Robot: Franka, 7 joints.
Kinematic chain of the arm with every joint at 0, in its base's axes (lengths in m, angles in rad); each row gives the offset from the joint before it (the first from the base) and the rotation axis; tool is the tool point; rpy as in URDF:
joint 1: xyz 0 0 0.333 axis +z
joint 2: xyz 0 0 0 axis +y
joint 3: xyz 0 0 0.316 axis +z
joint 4: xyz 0.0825 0 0 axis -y
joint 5: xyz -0.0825 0 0.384 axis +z
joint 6: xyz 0 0 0 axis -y
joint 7: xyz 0.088 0 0 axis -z
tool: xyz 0 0 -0.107 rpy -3.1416 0 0
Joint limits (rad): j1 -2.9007..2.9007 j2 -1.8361..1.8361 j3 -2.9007..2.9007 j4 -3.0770..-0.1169 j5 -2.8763..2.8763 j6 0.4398..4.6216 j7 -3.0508..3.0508
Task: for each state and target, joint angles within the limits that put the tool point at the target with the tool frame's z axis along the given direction. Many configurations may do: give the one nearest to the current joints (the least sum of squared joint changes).
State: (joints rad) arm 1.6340 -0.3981 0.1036 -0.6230 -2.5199 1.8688 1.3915
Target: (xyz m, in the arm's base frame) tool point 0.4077 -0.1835 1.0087 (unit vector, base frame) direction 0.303 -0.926 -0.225
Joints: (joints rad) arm 2.1827 -0.6659 -0.8599 -0.7602 -2.6281 1.3168 1.3915
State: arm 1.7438 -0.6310 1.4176 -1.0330 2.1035 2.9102 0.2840
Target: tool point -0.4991 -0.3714 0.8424 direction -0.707 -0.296 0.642
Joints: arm 1.0318 -1.0152 1.3553 -0.4056 2.3273 3.3043 0.2840
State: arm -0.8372 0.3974 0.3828 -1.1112 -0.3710 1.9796 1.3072
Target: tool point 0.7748 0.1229 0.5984 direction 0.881 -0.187 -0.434
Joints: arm -0.0698 0.6892 0.3724 -0.9547 -0.9953 2.5504 1.3072
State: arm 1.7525 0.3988 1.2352 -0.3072 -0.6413 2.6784 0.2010
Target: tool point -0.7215 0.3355 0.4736 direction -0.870 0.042 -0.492
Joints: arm 2.0931 1.0154 1.0554 -1.1664 -0.7154 2.8025 0.2010
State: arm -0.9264 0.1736 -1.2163 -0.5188 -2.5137 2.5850 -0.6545
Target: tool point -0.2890 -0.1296 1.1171 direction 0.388 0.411 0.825
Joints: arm -1.5501 0.1734 -1.4781 -0.6981 -2.5929 1.8581 -0.6545
